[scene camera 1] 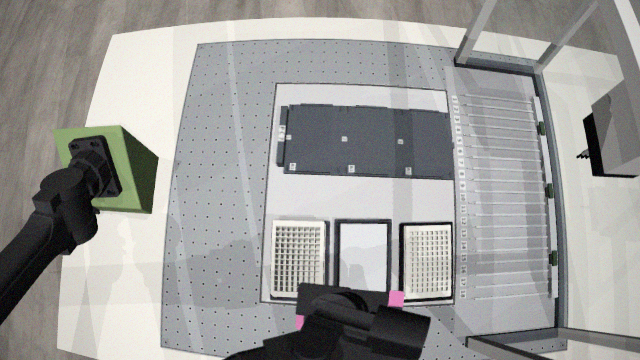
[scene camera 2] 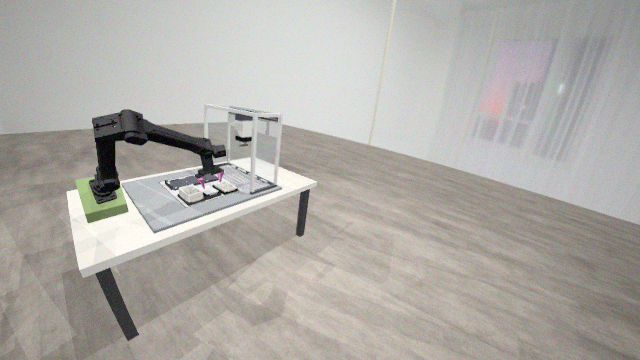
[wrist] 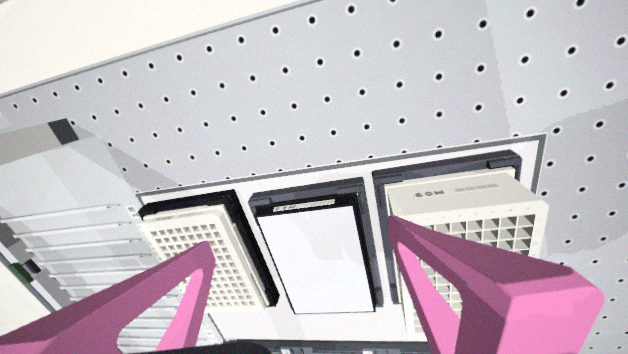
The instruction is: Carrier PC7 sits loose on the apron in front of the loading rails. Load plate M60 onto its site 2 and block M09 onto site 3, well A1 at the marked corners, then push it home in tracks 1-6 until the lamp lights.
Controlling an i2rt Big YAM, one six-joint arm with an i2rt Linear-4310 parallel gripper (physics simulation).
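Frame: origin at the arm's base, x right, y ahead, z up, level; metres.
Seen in the pictures: gripper, fingertip midpoint: (scene camera 2: 212, 185) (wrist: 299, 238); arm's base, origin of the base link: (scene camera 1: 97, 165) (scene camera 2: 103, 190).
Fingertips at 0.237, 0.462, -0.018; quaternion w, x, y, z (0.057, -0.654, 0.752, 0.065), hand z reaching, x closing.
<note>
Offsets run from my fingertips to a thing's top centre, as dx, dy, dz. "spot": to the spot under its first point.
Carrier PC7 {-0.294, +0.041, -0.054} (scene camera 1: 320, 155) is a dark, flat tray with three bare sites. It lies on the white apron (scene camera 1: 360, 197), its right end at the track numbers, roughly beside 2 to 8. Plate M60 {-0.080, +0.018, -0.058} (scene camera 1: 364, 250) (wrist: 320, 260), white and flat-topped, sits in the middle dark holder; its label is too blurred to read now. Block M09 {-0.082, -0.089, -0.030} (scene camera 1: 298, 257) (scene camera 2: 190, 194) (wrist: 465, 192), cream and deep with a grid of wells, sits in the holder at the left in scene camera 1. My gripper (scene camera 1: 348, 310) (scene camera 2: 211, 183) (wrist: 299, 238) is open and empty above plate M60, its fingers spread past the plate's two long sides.
A shallow cream grid plate {-0.069, +0.131, -0.058} (scene camera 1: 427, 260) (scene camera 2: 225, 187) (wrist: 200, 250) sits in the third holder. Loading rails {spot: -0.255, +0.305, -0.080} (scene camera 1: 500, 159) with numbered tracks and several green pieces lie at the right. A frame (scene camera 2: 254, 150) stands around them, with a hanging head {-0.185, +0.370, +0.318} (scene camera 2: 244, 129). My green base (scene camera 2: 105, 211) stands opposite.
</note>
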